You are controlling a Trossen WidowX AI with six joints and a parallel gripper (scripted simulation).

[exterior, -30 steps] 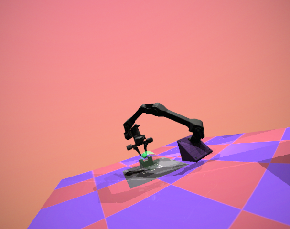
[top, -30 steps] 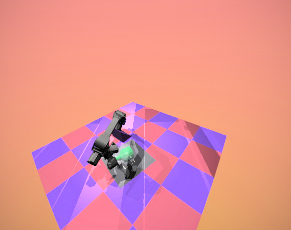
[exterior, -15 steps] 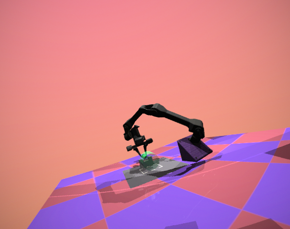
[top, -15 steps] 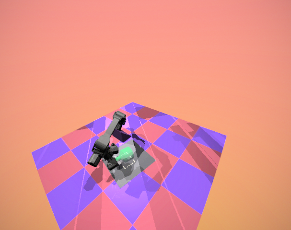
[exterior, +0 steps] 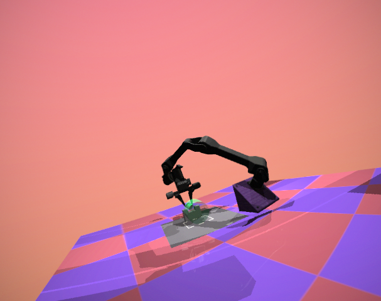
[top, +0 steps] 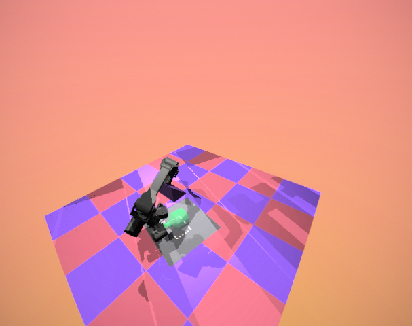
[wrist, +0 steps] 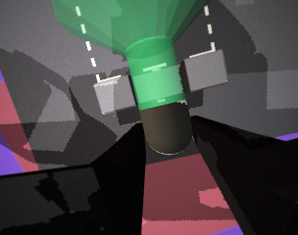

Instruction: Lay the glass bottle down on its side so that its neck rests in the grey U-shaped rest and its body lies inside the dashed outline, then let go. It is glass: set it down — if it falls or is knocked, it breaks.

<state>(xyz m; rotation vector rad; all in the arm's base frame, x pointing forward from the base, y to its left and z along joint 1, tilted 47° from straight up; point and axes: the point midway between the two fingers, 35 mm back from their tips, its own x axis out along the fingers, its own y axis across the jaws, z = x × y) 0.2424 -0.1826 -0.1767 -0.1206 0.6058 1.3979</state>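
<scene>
Right now my gripper tip is 1 cm short of the green glass bottle and 5 cm to the right of it. From my gripper tip the other things lie so: dark grey mat (2 cm ahead, 10 cm to the left, 6 cm below).
</scene>
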